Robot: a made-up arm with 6 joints. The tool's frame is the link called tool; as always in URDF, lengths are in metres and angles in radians. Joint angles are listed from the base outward. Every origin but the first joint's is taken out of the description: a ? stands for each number. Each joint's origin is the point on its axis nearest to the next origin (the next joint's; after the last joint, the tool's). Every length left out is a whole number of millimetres.
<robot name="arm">
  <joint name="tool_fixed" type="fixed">
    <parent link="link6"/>
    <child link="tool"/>
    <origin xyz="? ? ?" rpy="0 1.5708 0"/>
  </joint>
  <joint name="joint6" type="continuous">
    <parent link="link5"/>
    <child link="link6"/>
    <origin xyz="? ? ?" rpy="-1.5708 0 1.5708"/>
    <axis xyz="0 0 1"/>
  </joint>
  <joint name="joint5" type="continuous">
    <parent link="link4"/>
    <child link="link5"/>
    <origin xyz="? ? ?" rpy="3.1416 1.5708 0"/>
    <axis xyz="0 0 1"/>
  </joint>
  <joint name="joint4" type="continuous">
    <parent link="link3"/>
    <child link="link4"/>
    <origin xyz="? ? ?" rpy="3.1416 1.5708 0"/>
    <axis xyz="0 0 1"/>
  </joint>
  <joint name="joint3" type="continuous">
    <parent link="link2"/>
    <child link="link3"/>
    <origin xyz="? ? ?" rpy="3.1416 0 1.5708"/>
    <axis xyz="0 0 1"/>
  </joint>
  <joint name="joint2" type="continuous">
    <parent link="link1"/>
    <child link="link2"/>
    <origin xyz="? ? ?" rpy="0 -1.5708 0"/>
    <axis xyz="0 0 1"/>
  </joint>
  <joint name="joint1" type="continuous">
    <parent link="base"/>
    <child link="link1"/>
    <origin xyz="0 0 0.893" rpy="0 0 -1.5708"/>
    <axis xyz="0 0 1"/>
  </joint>
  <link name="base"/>
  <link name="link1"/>
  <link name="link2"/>
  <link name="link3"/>
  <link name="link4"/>
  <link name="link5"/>
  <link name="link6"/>
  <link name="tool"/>
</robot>
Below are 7 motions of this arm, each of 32 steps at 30 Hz.
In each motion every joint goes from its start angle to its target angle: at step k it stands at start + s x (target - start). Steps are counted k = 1, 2, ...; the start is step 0. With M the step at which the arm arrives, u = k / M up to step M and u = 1 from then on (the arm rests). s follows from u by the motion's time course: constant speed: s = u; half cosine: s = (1 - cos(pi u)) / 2; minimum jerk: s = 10 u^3 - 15 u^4 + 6 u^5.
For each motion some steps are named. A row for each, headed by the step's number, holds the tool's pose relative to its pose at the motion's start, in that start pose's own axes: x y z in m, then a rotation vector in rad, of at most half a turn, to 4 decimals.
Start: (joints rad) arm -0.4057 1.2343 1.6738 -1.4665 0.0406 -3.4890
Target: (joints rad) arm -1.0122 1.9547 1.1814 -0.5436 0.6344 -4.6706
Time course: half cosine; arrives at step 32
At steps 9, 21, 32:
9: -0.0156 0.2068 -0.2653 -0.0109 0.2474 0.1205
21: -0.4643 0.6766 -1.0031 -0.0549 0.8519 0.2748
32: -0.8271 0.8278 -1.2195 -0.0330 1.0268 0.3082

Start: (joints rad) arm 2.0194 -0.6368 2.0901 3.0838 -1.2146 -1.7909
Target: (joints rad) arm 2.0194 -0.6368 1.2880 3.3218 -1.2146 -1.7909
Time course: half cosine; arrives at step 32
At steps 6, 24, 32:
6: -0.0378 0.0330 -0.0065 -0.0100 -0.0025 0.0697
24: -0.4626 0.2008 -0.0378 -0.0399 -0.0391 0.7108
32: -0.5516 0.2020 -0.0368 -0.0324 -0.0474 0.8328

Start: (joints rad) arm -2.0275 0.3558 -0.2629 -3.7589 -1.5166 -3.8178
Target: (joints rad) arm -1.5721 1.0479 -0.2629 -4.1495 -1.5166 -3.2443
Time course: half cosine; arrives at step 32
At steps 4, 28, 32:
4: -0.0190 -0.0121 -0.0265 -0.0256 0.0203 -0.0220
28: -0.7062 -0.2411 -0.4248 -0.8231 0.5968 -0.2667
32: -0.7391 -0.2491 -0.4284 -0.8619 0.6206 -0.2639

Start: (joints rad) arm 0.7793 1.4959 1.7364 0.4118 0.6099 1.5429
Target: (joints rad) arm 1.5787 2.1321 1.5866 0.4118 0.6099 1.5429
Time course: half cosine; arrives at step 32
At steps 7, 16, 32:
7: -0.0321 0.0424 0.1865 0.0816 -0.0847 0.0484
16: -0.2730 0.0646 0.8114 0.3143 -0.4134 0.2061
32: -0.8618 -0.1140 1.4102 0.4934 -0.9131 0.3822

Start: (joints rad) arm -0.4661 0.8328 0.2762 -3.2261 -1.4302 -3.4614
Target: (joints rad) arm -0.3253 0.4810 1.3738 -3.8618 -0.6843 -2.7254
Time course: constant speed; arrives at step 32
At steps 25, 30, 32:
25: 0.3868 0.3493 0.7339 0.0392 -0.4770 -0.1738
30: 0.3729 0.4132 0.9174 0.1004 -0.5441 -0.1539
32: 0.3580 0.4364 0.9912 0.1254 -0.5710 -0.1383

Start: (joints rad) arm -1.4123 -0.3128 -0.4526 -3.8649 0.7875 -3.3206
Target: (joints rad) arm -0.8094 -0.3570 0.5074 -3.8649 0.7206 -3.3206
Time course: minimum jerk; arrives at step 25
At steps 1, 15, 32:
1: -0.0002 0.0005 0.0000 -0.0005 -0.0002 0.0005
15: -0.3372 0.4579 -0.1470 -0.4623 -0.1658 0.6439
32: -0.5841 0.5353 -0.2457 -0.5811 -0.2255 1.0008

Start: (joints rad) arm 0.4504 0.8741 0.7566 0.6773 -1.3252 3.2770
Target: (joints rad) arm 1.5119 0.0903 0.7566 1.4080 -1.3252 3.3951
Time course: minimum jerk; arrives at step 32
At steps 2, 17, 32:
2: -0.0038 -0.0010 -0.0004 -0.0014 0.0026 0.0020
17: -0.8583 -0.2084 0.2283 -0.1916 0.6709 0.4258
32: -1.2130 -0.1655 0.7173 -0.1014 1.1716 0.5847

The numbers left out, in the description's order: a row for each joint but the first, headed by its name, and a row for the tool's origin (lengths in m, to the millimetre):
tool: 0 0 0
joint6: 0.19 0 0
joint5: 0 0 0
joint4: 0.623 0.117 0
joint3: 0.739 0 0
joint2: 0 0.207 0

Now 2 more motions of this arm.
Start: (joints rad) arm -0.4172 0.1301 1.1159 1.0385 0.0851 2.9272
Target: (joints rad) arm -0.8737 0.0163 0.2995 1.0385 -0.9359 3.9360
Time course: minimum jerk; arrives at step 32
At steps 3, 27, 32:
3: 0.0001 -0.0009 0.0053 -0.0096 -0.0119 -0.0011
27: -0.3836 0.0778 0.6044 -1.1764 -1.5930 -0.7610
32: -0.4043 0.0846 0.6133 -1.1967 -1.6400 -0.8065

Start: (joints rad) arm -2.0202 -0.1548 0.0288 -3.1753 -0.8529 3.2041
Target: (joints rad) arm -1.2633 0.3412 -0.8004 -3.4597 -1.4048 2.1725
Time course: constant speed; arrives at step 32
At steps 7, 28, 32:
7: -0.0974 0.1489 -0.2081 0.3826 0.1815 0.0270
28: -0.6716 0.5978 -0.4367 1.2234 0.8136 -0.0448
32: -0.7980 0.6426 -0.4170 1.3203 0.9404 -0.0753

